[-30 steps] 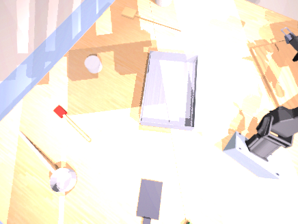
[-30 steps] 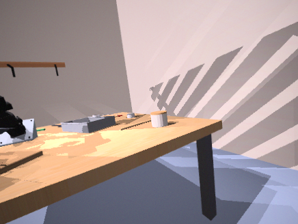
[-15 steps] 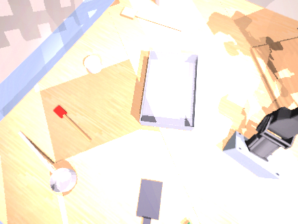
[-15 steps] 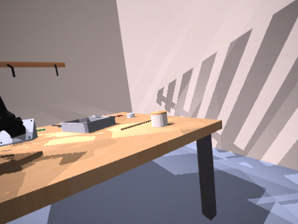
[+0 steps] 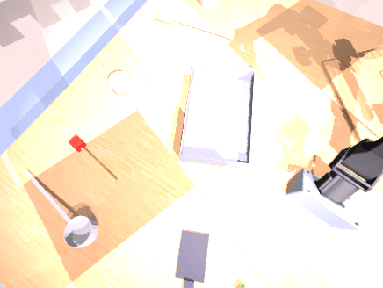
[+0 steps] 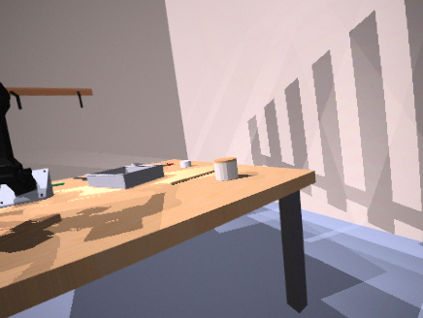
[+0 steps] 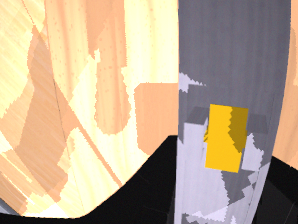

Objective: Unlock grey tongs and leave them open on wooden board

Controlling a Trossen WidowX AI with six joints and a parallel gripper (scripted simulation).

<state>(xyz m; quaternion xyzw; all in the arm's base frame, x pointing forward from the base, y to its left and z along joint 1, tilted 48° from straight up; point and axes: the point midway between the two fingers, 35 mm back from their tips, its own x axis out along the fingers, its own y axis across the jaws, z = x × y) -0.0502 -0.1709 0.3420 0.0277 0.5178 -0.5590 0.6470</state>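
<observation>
Right now my gripper tip is 20 mm short of the yellow lock piece, 20 mm to the left of it and 40 mm below it. Round my gripper tip: wooden board: 10 mm behind, 110 mm below; grey roasting tin: 420 mm ahead, 280 mm to the left, 90 mm below; lidded white jar: 670 mm ahead, 140 mm to the right, 90 mm below.
</observation>
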